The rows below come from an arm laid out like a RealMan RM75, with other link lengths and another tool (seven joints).
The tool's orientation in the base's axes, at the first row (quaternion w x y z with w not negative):
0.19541 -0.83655 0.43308 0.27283
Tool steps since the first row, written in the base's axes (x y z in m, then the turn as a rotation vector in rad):
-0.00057 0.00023 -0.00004 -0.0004 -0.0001 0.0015
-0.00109 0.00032 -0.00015 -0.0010 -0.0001 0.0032
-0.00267 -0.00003 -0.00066 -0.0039 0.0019 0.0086
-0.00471 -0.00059 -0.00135 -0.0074 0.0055 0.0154
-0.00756 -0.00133 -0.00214 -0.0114 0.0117 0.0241
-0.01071 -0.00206 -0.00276 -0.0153 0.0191 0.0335
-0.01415 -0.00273 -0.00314 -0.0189 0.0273 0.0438
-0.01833 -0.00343 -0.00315 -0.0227 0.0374 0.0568
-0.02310 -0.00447 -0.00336 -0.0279 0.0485 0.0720
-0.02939 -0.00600 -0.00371 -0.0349 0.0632 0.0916
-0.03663 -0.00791 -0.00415 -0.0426 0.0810 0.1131
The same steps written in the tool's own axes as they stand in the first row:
-0.00039 0.00035 0.00032 -0.0011 0.0003 -0.0011
-0.00062 0.00074 0.00061 -0.0024 0.0006 -0.0022
-0.00084 0.00230 0.00126 -0.0084 0.0014 -0.0045
-0.00103 0.00436 0.00207 -0.0166 0.0017 -0.0067
-0.00144 0.00721 0.00308 -0.0277 0.0009 -0.0088
-0.00210 0.01028 0.00405 -0.0400 -0.0008 -0.0108
-0.00308 0.01354 0.00496 -0.0533 -0.0032 -0.0131
-0.00463 0.01740 0.00577 -0.0695 -0.0068 -0.0164
-0.00613 0.02196 0.00672 -0.0883 -0.0099 -0.0205
-0.00796 0.02806 0.00794 -0.1130 -0.0140 -0.0253
-0.00995 0.03516 0.00928 -0.1411 -0.0193 -0.0298

